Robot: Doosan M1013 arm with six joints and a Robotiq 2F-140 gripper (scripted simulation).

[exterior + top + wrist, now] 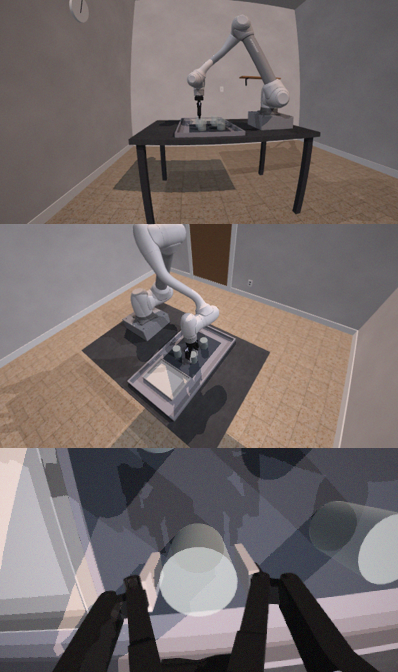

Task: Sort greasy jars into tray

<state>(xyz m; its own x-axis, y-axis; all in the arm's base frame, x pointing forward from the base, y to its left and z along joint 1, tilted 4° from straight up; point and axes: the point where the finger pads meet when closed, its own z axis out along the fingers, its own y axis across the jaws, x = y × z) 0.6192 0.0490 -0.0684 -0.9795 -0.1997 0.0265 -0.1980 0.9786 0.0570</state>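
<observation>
Right now the dark drying mat is 80 mm behind my hand, 60 mm to the left of it and 60 mm below it. From my hand the other things lie so: tray 20 mm behind, 250 mm to the right, 60 mm below.
</observation>
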